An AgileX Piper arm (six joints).
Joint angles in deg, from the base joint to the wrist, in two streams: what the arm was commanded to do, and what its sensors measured. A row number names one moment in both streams.
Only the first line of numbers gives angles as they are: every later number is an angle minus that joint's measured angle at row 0.
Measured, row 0:
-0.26, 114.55, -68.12, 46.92, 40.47, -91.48
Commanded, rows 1 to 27:
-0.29, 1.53, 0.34, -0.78, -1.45, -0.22
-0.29, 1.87, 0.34, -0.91, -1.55, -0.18
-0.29, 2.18, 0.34, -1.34, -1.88, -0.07
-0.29, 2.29, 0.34, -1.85, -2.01, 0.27
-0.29, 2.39, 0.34, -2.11, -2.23, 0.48
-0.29, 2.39, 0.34, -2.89, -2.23, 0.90
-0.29, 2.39, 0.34, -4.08, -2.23, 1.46
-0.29, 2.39, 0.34, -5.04, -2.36, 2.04
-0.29, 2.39, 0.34, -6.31, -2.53, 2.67
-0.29, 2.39, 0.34, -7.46, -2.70, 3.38
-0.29, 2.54, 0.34, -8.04, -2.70, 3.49
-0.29, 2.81, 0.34, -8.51, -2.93, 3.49
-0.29, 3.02, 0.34, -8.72, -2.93, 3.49
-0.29, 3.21, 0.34, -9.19, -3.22, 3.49
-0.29, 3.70, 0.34, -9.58, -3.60, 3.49
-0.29, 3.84, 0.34, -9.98, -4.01, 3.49
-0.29, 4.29, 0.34, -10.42, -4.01, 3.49
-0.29, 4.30, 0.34, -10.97, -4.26, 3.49
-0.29, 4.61, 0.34, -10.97, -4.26, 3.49
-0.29, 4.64, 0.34, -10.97, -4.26, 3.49
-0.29, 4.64, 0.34, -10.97, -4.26, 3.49
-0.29, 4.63, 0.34, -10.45, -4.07, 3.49
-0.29, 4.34, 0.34, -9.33, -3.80, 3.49
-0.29, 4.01, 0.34, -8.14, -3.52, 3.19
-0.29, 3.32, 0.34, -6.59, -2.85, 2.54
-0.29, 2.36, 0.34, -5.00, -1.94, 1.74
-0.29, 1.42, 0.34, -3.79, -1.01, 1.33
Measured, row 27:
-0.03, 2.43, -0.44, -3.45, -1.27, 4.71
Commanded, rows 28 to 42:
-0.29, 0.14, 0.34, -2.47, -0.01, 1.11
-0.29, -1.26, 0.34, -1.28, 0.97, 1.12
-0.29, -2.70, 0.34, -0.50, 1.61, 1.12
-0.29, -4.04, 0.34, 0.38, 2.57, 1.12
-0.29, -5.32, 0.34, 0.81, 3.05, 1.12
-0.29, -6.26, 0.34, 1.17, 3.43, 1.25
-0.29, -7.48, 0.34, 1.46, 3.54, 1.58
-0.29, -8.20, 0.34, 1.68, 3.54, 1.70
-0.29, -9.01, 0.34, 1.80, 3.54, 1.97
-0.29, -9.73, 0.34, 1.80, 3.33, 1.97
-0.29, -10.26, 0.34, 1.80, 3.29, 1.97
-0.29, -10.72, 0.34, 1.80, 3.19, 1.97
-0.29, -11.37, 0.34, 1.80, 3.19, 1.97
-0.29, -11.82, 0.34, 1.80, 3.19, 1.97
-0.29, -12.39, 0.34, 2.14, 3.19, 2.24
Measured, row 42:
-0.03, -10.19, 0.21, 1.18, 2.66, 1.93
